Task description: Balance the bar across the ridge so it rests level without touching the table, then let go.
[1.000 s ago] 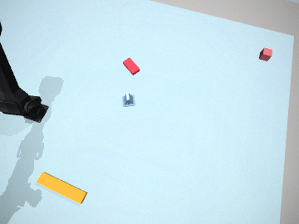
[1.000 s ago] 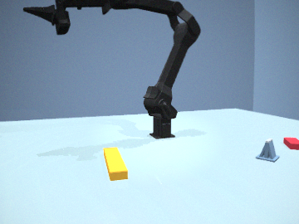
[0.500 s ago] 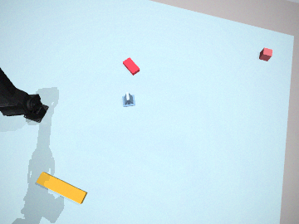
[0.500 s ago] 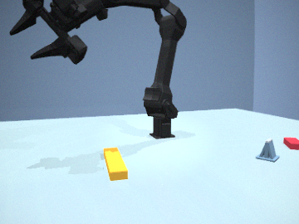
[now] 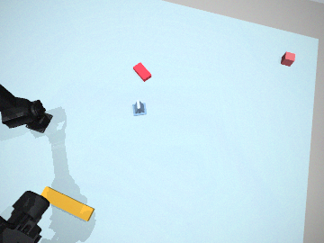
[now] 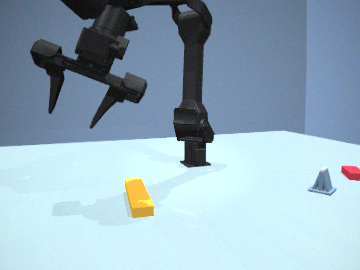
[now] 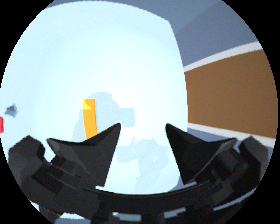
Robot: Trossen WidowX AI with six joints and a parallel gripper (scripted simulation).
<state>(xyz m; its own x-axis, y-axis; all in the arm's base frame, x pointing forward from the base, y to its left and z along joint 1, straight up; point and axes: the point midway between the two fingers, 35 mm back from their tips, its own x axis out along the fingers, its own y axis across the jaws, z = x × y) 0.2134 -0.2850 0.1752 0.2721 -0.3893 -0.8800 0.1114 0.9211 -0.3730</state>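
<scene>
The orange bar is 20 mm behind my gripper tip, 110 mm to the left of it and 140 mm below it. The rest, counted from my gripper tip: ridge (70 mm ahead, 440 mm to the left, 100 mm below); flat red block (30 mm ahead, 580 mm to the left, 140 mm below); small red cube (520 mm ahead, 800 mm to the left, 130 mm below).
</scene>
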